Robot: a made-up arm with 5 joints.
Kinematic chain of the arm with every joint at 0, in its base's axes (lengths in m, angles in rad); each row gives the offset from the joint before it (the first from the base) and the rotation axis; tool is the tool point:
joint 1: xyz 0 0 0.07 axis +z
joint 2: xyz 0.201 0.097 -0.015 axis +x
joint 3: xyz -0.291 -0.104 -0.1 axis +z
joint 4: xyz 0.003 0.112 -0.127 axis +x
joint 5: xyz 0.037 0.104 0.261 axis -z
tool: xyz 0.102 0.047 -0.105
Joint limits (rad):
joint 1: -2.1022..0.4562
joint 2: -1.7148..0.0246
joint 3: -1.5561..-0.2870
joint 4: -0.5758..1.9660
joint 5: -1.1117..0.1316
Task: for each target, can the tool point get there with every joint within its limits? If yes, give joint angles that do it. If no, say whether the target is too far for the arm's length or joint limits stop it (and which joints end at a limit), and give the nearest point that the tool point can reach.
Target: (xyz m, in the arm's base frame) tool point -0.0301 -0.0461 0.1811
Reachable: yes | joints -0.3948 -0.7166 -1.0465 1.2445 -0.3416
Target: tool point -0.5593 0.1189 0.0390
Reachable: no: joint limits stop it (at a limit: joint 3, joint 4, joint 5) | nearest point -0.2599 0.0553 0.0460 | short by 0.306 m
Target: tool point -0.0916 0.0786 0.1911
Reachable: yes | joints -1.7838 -0.7568 -1.3209 1.3272 -0.0233
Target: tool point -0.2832 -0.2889 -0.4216
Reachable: no: joint limits stop it (at a limit: joint 1, joint 2, joint 3, joint 4) | nearest point -0.1963 -0.2179 -0.1616 | short by 0.283 m
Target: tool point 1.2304 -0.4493 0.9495
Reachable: no: too far | nearest point 0.2687 -0.0981 0.2804 | short by 1.223 m
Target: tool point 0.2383 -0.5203 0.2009
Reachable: no: joint limits stop it (at a limit: joint 3, joint 4) | nearest point 0.1355 -0.2959 0.1541 | short by 0.251 m
